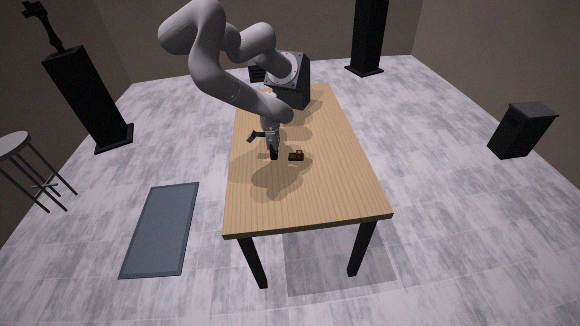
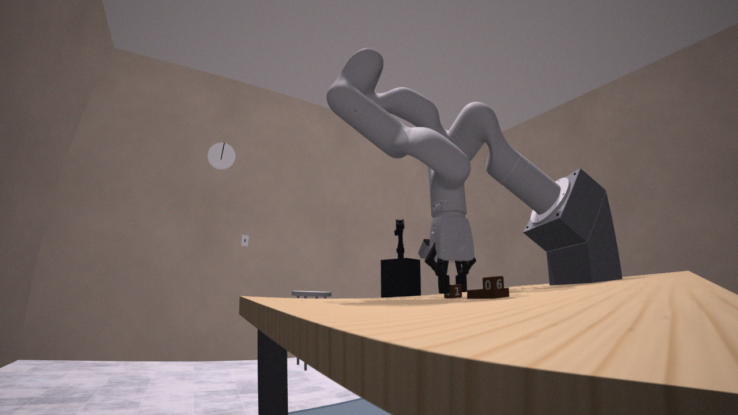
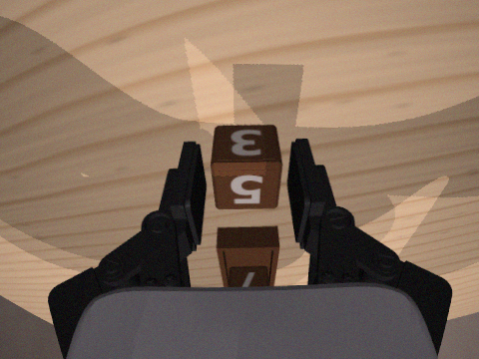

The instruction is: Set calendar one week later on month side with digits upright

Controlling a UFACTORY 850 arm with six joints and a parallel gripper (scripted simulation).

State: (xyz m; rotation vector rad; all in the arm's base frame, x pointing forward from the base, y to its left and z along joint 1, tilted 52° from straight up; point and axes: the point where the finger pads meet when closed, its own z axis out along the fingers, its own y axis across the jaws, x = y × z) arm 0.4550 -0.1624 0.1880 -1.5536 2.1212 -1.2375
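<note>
Right now the dark brown tray is 9 cm to the left of my hand, 5 cm ahead of it and 2 cm below it.
</note>
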